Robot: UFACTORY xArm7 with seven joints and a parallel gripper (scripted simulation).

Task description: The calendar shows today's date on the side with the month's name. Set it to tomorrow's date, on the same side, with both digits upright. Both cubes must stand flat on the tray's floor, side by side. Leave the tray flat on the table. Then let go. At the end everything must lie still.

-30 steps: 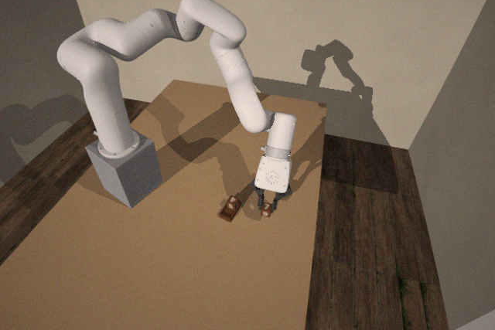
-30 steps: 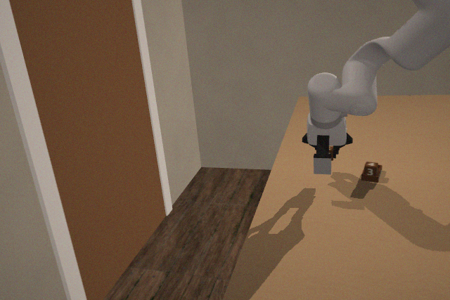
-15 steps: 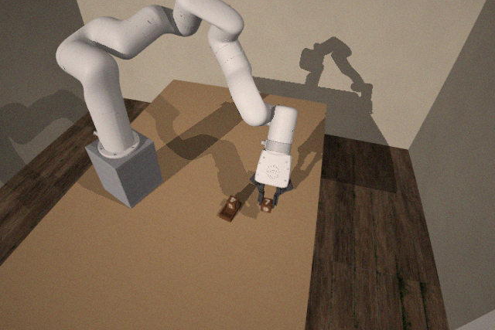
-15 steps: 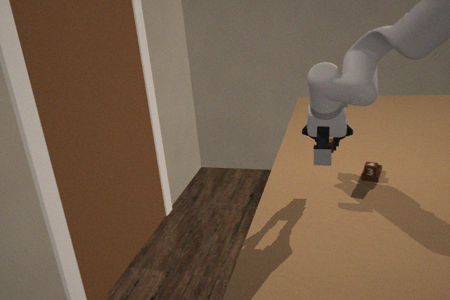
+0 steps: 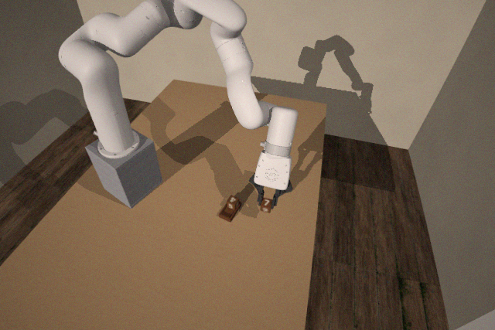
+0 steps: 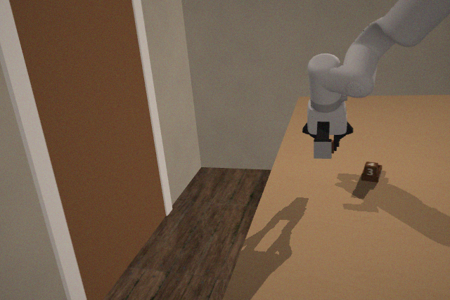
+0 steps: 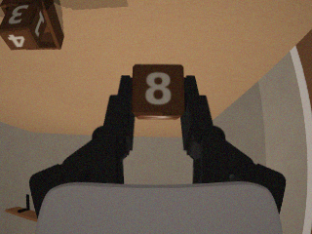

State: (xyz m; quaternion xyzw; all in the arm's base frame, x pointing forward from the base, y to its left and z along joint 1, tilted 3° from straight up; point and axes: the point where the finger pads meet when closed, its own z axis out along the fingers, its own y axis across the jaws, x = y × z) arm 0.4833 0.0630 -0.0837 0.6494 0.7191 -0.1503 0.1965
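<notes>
Now: the digit cube 2 cm below my hand and 1 cm to the right of it. From my hand the other things lie so: brown calendar tray 12 cm behind, 9 cm below, 2 cm to the right.
</notes>
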